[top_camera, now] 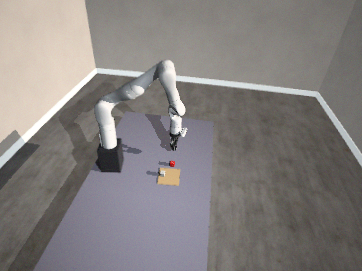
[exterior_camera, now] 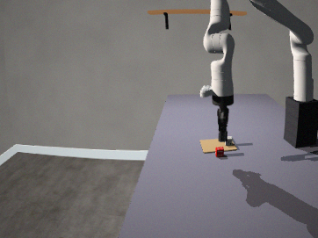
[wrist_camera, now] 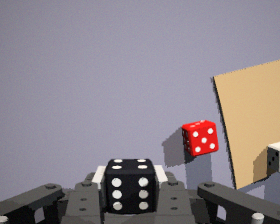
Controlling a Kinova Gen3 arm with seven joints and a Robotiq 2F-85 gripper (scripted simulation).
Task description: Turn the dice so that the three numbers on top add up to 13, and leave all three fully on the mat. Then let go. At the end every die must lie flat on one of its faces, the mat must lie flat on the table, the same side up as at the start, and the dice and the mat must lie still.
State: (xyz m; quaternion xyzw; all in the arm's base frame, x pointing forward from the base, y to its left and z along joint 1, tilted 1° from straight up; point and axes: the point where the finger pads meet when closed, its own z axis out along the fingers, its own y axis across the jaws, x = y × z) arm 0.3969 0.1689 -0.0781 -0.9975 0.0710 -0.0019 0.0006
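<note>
My hand is 18 cm to the left of the tan mat and 11 cm above it. From my hand the other things lie so: black die: right at my hand; red die: 9 cm below, 7 cm to the right; white die: 18 cm to the right, 9 cm below, 4 cm behind.
</note>
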